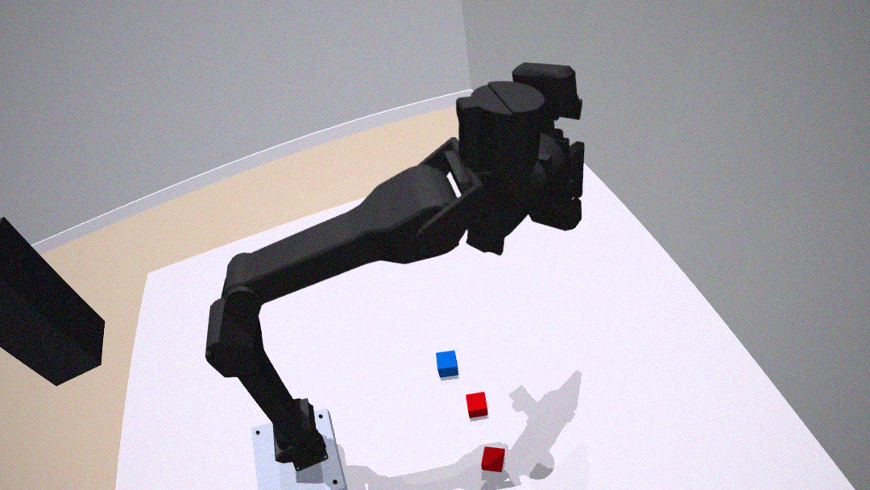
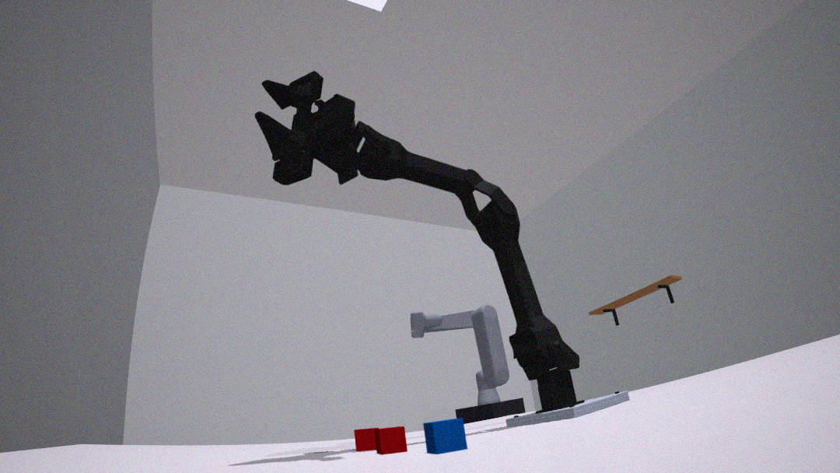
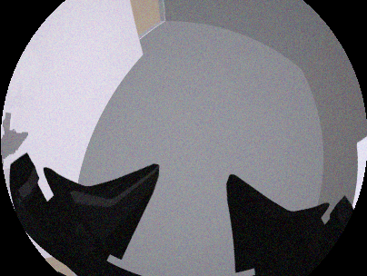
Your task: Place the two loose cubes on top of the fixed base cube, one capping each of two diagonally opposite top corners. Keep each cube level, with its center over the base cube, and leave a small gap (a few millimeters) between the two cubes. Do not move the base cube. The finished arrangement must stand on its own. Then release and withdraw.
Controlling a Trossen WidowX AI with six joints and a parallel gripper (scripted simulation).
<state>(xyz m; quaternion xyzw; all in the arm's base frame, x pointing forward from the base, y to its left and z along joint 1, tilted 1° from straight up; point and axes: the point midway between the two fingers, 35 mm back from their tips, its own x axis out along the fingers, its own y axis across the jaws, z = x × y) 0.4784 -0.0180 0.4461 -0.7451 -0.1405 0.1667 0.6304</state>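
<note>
My gripper tip is 440 mm above the red cube, 230 mm past it and 160 mm to the left of it. Also, from my gripper tip: blue base cube 440 mm below, 210 mm behind, 50 mm to the left.
</note>
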